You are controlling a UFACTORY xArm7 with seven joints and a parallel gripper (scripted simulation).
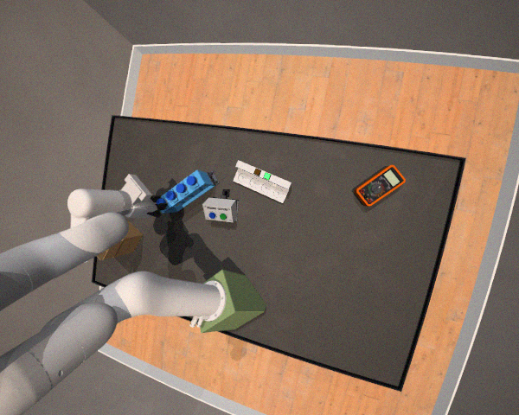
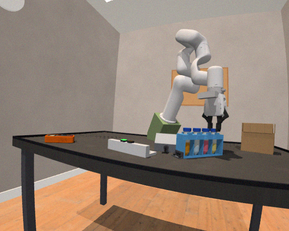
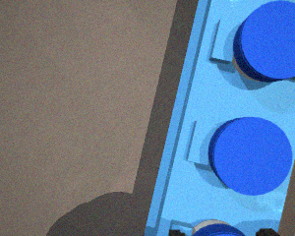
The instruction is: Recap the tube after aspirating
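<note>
My gripper is now 12 cm short of the tube neck, 10 cm to the left of it and 1 cm above it. Round my hand: blue cycle key (1 cm ahead, 20 cm to the right, 6 cm below); then blue cap (12 cm ahead, 10 cm to the right, 2 cm below); then key housing (3 cm ahead, 22 cm to the right, 8 cm below).
</note>
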